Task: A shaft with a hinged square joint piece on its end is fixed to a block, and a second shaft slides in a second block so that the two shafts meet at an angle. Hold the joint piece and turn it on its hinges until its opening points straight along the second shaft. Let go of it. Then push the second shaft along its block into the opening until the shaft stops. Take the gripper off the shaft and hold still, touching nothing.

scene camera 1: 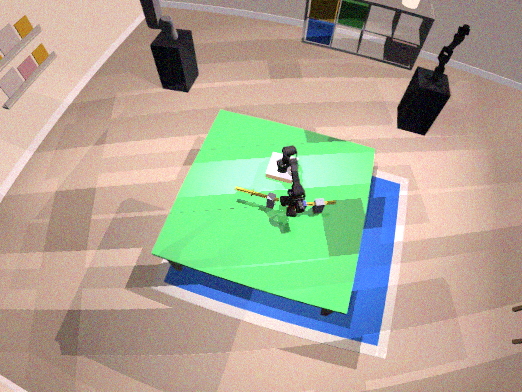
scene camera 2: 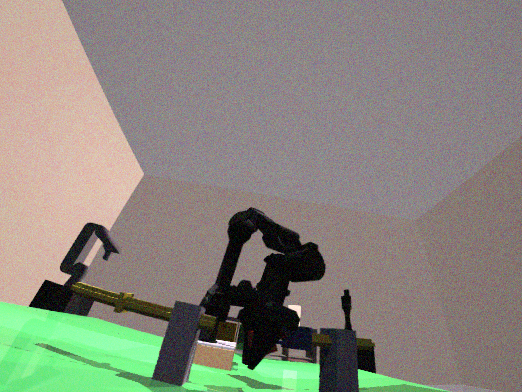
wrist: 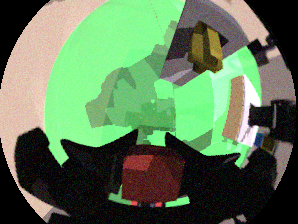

Path:
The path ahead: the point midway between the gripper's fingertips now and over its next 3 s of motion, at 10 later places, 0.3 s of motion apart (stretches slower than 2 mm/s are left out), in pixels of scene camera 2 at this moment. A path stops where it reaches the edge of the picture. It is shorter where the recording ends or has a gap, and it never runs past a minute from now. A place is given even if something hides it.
The gripper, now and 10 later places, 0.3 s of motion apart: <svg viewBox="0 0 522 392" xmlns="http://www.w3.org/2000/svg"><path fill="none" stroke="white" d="M247 366L248 364L253 354L255 348L258 339L262 320L265 302L267 285L267 270L258 274L240 287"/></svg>

